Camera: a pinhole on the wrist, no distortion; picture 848 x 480 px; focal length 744.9 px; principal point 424.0 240.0 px. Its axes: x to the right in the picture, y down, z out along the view. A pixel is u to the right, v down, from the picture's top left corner.
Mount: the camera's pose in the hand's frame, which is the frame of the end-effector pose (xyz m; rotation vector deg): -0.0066 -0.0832 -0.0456 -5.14 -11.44 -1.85
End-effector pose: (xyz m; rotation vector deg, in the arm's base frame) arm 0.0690 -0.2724 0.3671 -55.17 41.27 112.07
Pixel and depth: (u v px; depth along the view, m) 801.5 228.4 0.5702
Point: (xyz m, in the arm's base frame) -0.1570 0.2511 0.5347
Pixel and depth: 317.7 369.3 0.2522
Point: 0.0474 -0.1583 0.5425
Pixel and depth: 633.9 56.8 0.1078
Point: 0.1302 -0.1704 0.3902
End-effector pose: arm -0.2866 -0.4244 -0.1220 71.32 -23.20 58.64
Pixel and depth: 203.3 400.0 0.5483
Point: -0.3820 -0.9448 -0.1265
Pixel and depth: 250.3 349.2 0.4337
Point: -0.3113 -0.8234 -0.1357
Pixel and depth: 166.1 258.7 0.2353
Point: -0.2684 -0.6301 -0.1980
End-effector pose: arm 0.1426 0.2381 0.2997 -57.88 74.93 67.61
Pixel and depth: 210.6 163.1 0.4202
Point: 0.2991 0.5523 0.5145
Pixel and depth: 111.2 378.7 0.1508
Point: 0.2040 0.3116 0.3963
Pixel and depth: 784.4 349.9 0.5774
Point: 0.1720 0.8134 0.1729
